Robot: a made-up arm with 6 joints. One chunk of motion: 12 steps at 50 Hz.
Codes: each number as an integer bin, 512 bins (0 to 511) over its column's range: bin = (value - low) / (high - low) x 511, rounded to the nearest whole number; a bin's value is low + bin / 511 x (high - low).
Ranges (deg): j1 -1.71..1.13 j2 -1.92..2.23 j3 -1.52..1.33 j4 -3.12..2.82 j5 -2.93..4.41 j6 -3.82..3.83
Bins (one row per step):
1: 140 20 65 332 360 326
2: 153 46 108 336 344 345
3: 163 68 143 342 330 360
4: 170 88 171 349 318 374
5: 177 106 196 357 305 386
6: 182 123 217 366 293 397
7: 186 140 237 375 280 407
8: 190 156 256 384 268 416
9: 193 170 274 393 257 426
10: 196 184 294 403 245 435
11: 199 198 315 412 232 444
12: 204 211 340 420 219 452
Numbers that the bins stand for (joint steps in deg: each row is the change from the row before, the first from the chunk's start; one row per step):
1: -0.932 -1.758 -1.157 0.739 2.241 1.060
2: -0.860 -1.546 -0.918 0.786 2.011 1.345
3: -0.804 -1.368 -0.722 0.855 1.810 1.569
4: -0.765 -1.205 -0.566 0.937 1.638 1.779
5: -0.726 -1.059 -0.427 1.030 1.451 1.959
6: -0.698 -0.921 -0.310 1.134 1.279 2.123
7: -0.676 -0.783 -0.198 1.239 1.092 2.273
8: -0.654 -0.653 -0.092 1.344 0.920 2.408
9: -0.637 -0.539 0.008 1.448 0.762 2.557
10: -0.621 -0.426 0.120 1.565 0.589 2.692
11: -0.604 -0.312 0.237 1.669 0.402 2.827
12: -0.576 -0.206 0.376 1.762 0.216 2.947

